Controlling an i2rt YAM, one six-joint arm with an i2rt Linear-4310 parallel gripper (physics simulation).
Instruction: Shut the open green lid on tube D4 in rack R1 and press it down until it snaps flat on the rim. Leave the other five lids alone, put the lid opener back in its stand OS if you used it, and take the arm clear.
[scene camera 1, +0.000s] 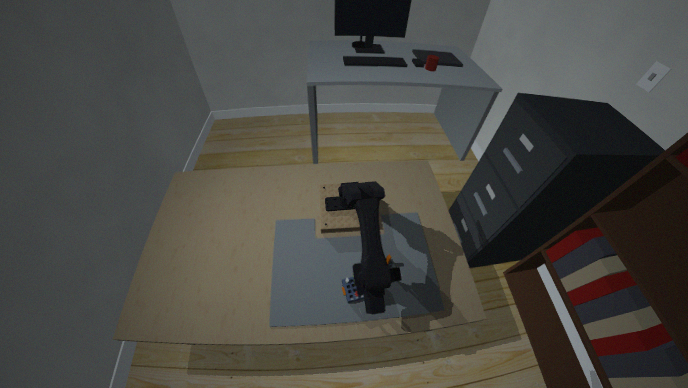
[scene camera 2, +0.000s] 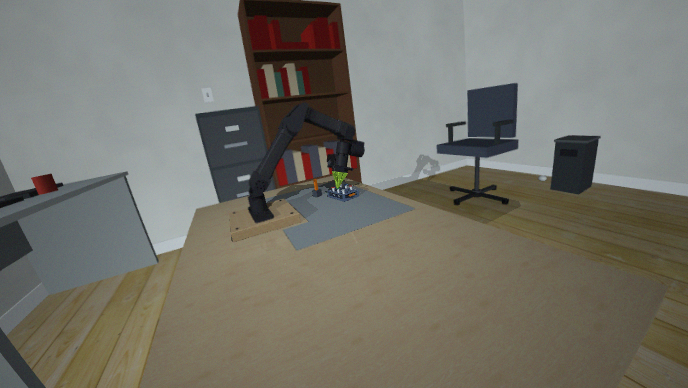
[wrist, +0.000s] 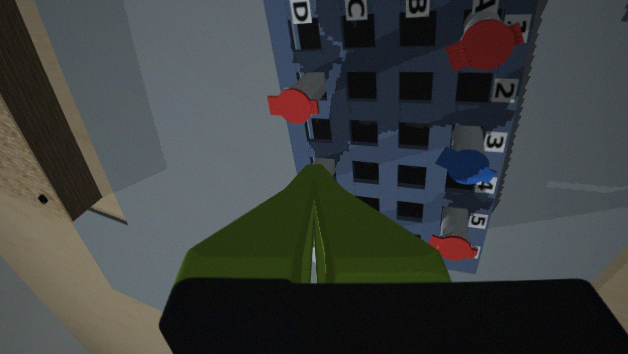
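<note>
The blue rack R1 stands on the mat. My gripper has green fingers, shut and empty, with the tips over tube D4. A little of its grey body shows beside the tips; its green lid is hidden behind the fingers. A red lid is on A1, a red lid on D2, a blue lid on A3 and a red lid on A5. The orange lid opener stands upright in its dark stand.
The grey mat lies on the wooden table. The arm's wooden base board is at one edge of the mat. A filing cabinet and a bookshelf stand beyond the table.
</note>
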